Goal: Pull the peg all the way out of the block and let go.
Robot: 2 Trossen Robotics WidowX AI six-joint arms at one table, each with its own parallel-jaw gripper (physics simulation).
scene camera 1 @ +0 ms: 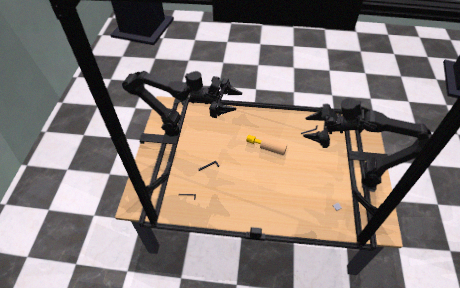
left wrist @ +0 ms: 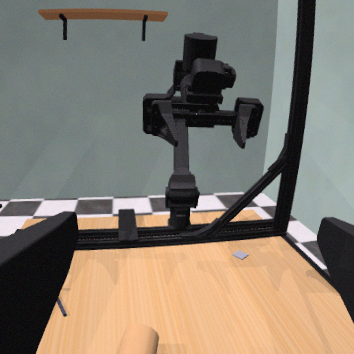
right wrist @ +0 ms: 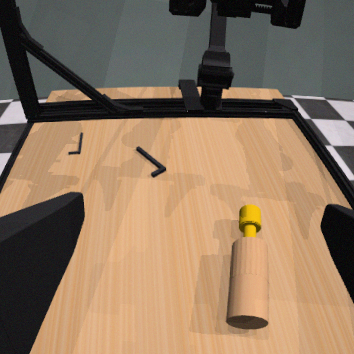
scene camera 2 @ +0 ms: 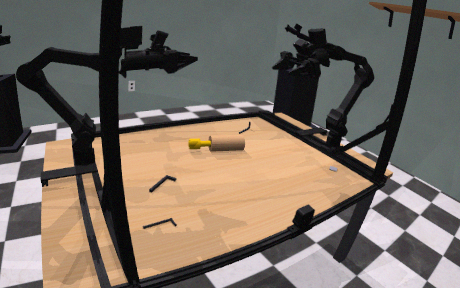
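Pixels of known places: left gripper, fingertip midpoint: [scene camera 1: 239,101] [left wrist: 202,227] [right wrist: 244,4] [scene camera 2: 193,56]; right gripper, fingertip midpoint: [scene camera 1: 304,127] [left wrist: 210,144] [right wrist: 207,211] [scene camera 2: 280,71]; left arm's base, link origin: [scene camera 1: 172,132] [right wrist: 209,104] [scene camera 2: 84,163]; right arm's base, link origin: [scene camera 1: 369,182] [left wrist: 178,224] [scene camera 2: 332,145].
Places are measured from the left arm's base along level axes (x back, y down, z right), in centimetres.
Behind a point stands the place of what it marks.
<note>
A wooden cylindrical block [scene camera 1: 273,148] {x -51.5, y -2.4, z -3.0 cm} [scene camera 2: 227,144] {x -50.4, y -1.6, z -2.8 cm} [left wrist: 139,341] {x -53.7, y -3.6, z -4.7 cm} [right wrist: 248,282] {x -52.7, y -3.6, z -4.7 cm} lies on its side on the table. A yellow peg [scene camera 1: 251,139] {x -40.0, y -2.2, z -5.5 cm} [scene camera 2: 194,144] {x -39.0, y -1.5, z -4.9 cm} [right wrist: 250,216] {x -40.5, y -2.7, z -6.2 cm} with a thick head sticks out of the block's end that faces the left arm. Part of its thin shaft shows between head and block; how deep it sits inside is hidden. My left gripper [scene camera 1: 238,100] {x -35.0, y -32.4, z 0.0 cm} [scene camera 2: 195,59] {x -35.0, y -32.4, z 0.0 cm} [left wrist: 202,227] {x -35.0, y -32.4, z 0.0 cm} is open and empty, high above the table on the peg's side. My right gripper [scene camera 1: 305,126] {x -62.9, y -29.9, z 4.2 cm} [left wrist: 210,144] {x -62.9, y -29.9, z 4.2 cm} [right wrist: 207,211] {x -62.9, y -29.9, z 4.2 cm} is open and empty, raised on the block's side.
Black L-shaped keys lie about: one [scene camera 1: 208,165] {x -23.8, y 1.4, z 12.8 cm} [scene camera 2: 163,183] {x -24.4, y 1.5, z 12.6 cm} [right wrist: 151,161] {x -24.5, y 1.5, z 12.4 cm} left of the block, another [scene camera 1: 187,195] {x -19.9, y 1.3, z 30.3 cm} [scene camera 2: 160,223] {x -20.4, y 1.6, z 30.4 cm} [right wrist: 80,144] {x -20.8, y 1.4, z 29.7 cm} nearer the front, a third [scene camera 1: 310,131] {x -67.2, y 1.7, z -22.2 cm} [scene camera 2: 245,128] {x -66.9, y 1.3, z -22.3 cm} [left wrist: 61,306] {x -64.4, y 1.3, z -20.6 cm} behind. A small grey tile [scene camera 1: 337,206] {x -85.1, y 1.6, z 17.2 cm} [scene camera 2: 333,169] {x -84.5, y 1.6, z 17.8 cm} [left wrist: 240,255] {x -84.3, y 1.6, z 17.2 cm} lies front right.
</note>
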